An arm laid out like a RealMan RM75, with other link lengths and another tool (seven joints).
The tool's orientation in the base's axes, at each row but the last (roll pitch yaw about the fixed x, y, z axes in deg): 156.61, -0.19, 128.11; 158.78, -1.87, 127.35; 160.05, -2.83, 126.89; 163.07, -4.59, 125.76; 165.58, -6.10, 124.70; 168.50, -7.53, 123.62; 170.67, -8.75, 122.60; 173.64, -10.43, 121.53; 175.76, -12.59, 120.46; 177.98, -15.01, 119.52
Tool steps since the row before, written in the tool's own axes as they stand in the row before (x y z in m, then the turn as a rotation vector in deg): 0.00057, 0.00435, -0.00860, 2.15, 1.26, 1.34; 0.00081, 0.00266, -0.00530, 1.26, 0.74, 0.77; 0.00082, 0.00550, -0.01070, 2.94, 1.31, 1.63; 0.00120, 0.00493, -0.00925, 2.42, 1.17, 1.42; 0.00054, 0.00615, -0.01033, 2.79, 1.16, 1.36; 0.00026, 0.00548, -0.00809, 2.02, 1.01, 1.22; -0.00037, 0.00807, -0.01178, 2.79, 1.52, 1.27; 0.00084, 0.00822, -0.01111, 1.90, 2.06, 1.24; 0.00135, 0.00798, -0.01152, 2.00, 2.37, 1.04; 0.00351, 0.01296, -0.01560, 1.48, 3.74, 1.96
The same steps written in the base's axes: 0.00012, 0.00078, 0.00962, 0.00, 2.74, -0.72; 0.00007, 0.00083, 0.00593, 0.00, 1.60, -0.41; 0.00108, 0.00110, 0.01196, -0.37, 3.46, -0.94; 0.00142, 0.00148, 0.01035, -0.21, 2.92, -0.82; 0.00317, 0.00136, 0.01153, -0.44, 3.20, -0.73; 0.00364, 0.00131, 0.00898, -0.15, 2.46, -0.72; 0.00636, 0.00130, 0.01273, -0.13, 3.37, -0.57; 0.00661, 0.00249, 0.01191, 0.79, 2.89, -0.64; 0.00679, 0.00247, 0.01208, 1.02, 3.08, -0.41; 0.01117, 0.00544, 0.01641, 2.38, 3.53, -1.38
